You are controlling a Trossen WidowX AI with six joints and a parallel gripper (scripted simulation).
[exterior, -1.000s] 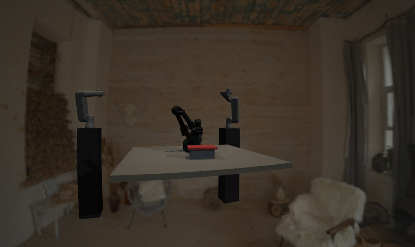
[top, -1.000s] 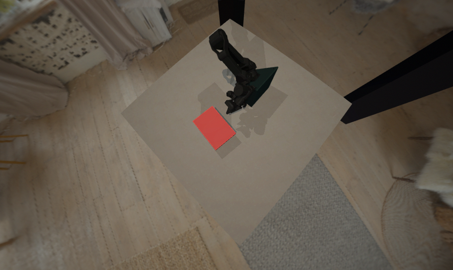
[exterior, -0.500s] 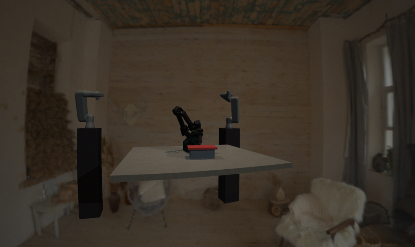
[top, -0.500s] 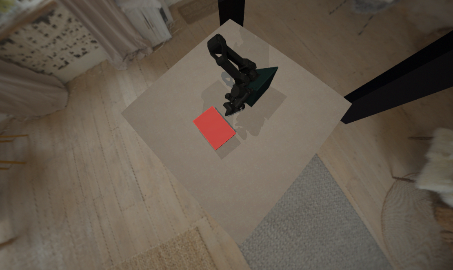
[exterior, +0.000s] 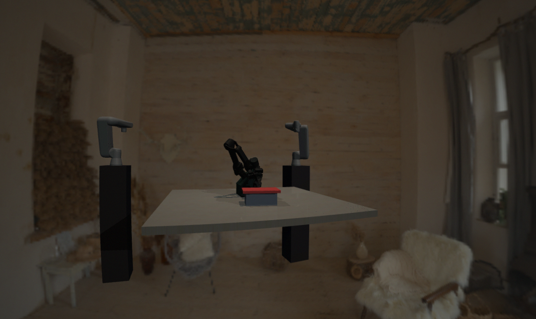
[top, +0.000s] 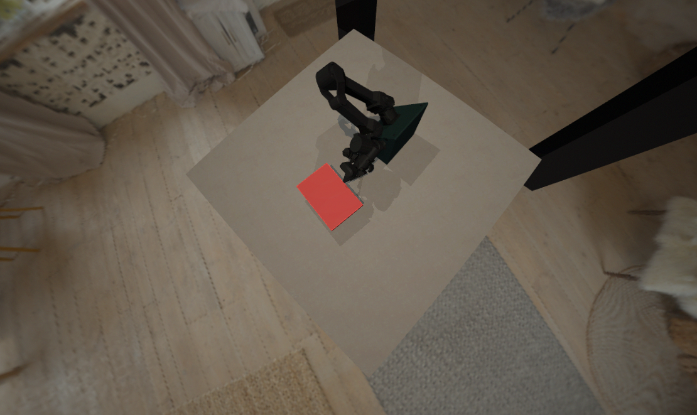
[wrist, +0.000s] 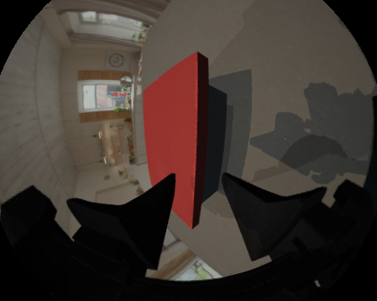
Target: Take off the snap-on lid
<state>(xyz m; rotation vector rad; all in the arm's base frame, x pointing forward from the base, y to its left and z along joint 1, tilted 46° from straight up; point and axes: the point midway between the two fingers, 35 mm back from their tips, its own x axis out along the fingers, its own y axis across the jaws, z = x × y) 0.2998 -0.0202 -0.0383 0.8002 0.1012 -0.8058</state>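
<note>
Now: the red lid 9 cm ahead of my gripper tip, 2 cm to the right of it and 1 cm below it. The rest, counted from my gripper tip: storage box 9 cm ahead, 6 cm below, 2 cm to the right.
</note>
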